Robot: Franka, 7 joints.
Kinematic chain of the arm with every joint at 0, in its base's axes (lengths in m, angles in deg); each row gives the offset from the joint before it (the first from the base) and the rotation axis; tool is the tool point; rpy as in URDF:
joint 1: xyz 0 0 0.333 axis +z
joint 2: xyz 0 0 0 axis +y
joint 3: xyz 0 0 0.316 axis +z
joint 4: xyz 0.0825 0 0 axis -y
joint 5: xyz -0.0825 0 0.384 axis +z
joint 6: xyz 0 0 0 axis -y
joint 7: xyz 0.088 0 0 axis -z
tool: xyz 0 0 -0.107 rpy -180 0 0
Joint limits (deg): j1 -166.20..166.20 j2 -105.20..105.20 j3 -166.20..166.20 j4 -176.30..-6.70 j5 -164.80..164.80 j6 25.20..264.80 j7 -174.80..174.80
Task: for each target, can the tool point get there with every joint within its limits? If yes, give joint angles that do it. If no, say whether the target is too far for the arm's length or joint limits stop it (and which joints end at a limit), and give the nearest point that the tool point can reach.
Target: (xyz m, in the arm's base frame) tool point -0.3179 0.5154 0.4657
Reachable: yes | joints -115.77 -24.46 -125.53 -103.31 72.16 91.32 -121.34
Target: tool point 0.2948 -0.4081 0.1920
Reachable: yes | joints -109.36 49.72 62.67 -139.58 31.64 217.60 72.77
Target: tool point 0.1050 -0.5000 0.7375
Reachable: yes | joints 33.64 -4.45 -92.70 -91.22 78.30 225.38 -78.60
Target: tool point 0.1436 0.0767 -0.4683
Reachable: no: joint limits stop it (at a limit: joint 2) | nearest point 0.1630 0.0871 -0.3516 | short by 0.119 m
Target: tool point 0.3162 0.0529 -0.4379
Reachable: no: joint limits stop it (at a limit: joint 2) | nearest point 0.3115 0.0521 -0.3598 | short by 0.078 m
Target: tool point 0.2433 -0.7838 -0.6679
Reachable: no: too far | nearest point 0.1690 -0.5444 -0.2768 | short by 0.465 m
